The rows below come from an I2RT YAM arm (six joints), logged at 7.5 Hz.
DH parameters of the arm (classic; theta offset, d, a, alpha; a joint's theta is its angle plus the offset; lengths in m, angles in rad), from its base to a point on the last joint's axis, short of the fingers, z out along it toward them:
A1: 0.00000 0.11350 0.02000 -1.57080
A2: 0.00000 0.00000 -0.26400 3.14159
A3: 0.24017 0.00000 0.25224 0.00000
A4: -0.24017 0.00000 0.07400 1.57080
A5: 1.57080 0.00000 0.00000 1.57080
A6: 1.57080 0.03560 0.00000 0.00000
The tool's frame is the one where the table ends.
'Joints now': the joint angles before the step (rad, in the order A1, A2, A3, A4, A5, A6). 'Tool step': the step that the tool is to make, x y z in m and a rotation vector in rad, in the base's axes. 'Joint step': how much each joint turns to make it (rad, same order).
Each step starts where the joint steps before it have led.
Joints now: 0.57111, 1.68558, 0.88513, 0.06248, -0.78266, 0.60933
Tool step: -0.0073, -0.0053, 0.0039, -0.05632, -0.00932, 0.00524
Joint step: 0.00105, -0.03833, -0.00166, -0.09835, 0.03344, -0.05630
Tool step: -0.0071, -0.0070, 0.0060, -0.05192, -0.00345, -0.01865
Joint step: -0.00272, -0.04695, -0.00614, -0.08321, 0.04419, -0.02595
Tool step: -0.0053, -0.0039, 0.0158, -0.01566, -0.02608, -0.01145
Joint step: 0.00116, -0.05705, 0.01267, -0.06352, 0.02870, -0.01146
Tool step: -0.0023, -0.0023, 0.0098, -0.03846, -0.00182, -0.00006
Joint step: 0.00004, -0.02265, 0.03248, -0.09145, 0.02521, -0.02771
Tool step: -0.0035, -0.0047, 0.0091, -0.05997, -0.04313, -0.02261
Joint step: 0.00002, -0.03495, 0.01525, -0.06718, 0.07130, -0.03613
